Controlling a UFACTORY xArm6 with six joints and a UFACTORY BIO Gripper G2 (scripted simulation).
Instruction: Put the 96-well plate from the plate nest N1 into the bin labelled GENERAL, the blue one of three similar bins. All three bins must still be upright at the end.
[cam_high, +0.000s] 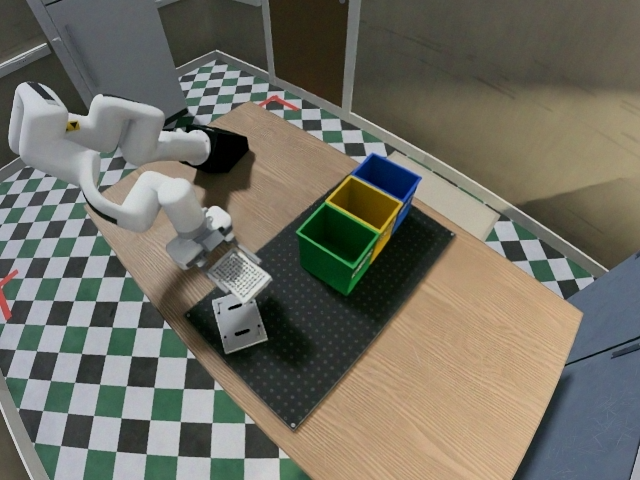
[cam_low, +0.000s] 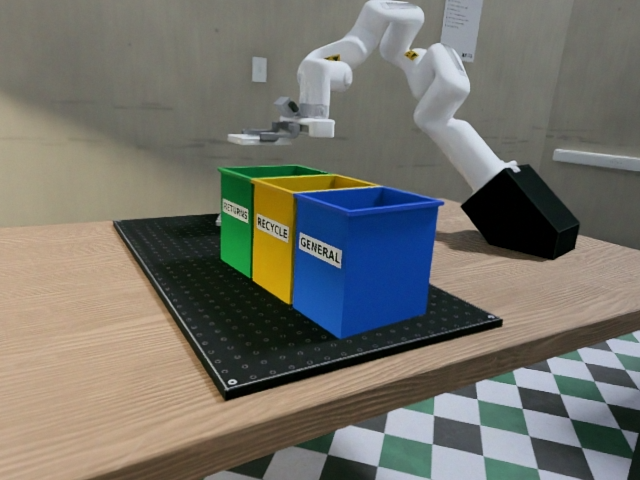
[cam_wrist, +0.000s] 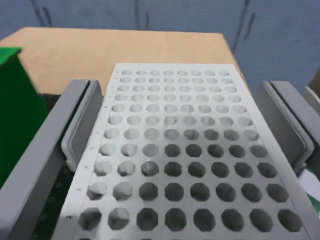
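The blue general bin is 51 cm to the left of my hand, 13 cm below it and 8 cm ahead of it. Also, from my hand: green returns bin: 25 cm to the left, 13 cm below, 9 cm ahead; white 96-well plate: 1 cm below; grey plate nest n1: 22 cm below, 6 cm to the right, 1 cm behind.
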